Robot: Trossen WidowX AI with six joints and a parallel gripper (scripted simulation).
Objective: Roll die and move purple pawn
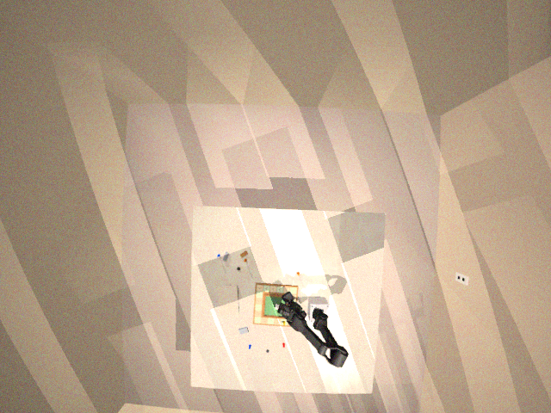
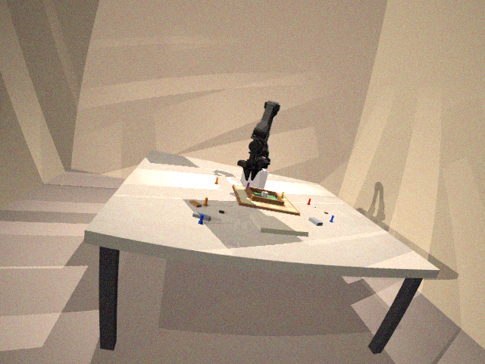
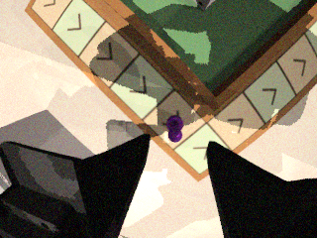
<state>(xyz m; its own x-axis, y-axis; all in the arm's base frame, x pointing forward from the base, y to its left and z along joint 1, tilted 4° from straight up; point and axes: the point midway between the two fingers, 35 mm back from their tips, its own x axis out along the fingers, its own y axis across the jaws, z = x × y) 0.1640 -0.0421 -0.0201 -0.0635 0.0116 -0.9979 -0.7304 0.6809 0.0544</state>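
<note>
Now: the purple pawn 30 mm below my gripper tip. Round my gripper tip: green tray (100 mm ahead, 80 mm to the left, 50 mm below); yellow pawn (180 mm to the left, 30 mm below, 20 mm ahead); white die (90 mm ahead, 80 mm to the left, 30 mm below).
</note>
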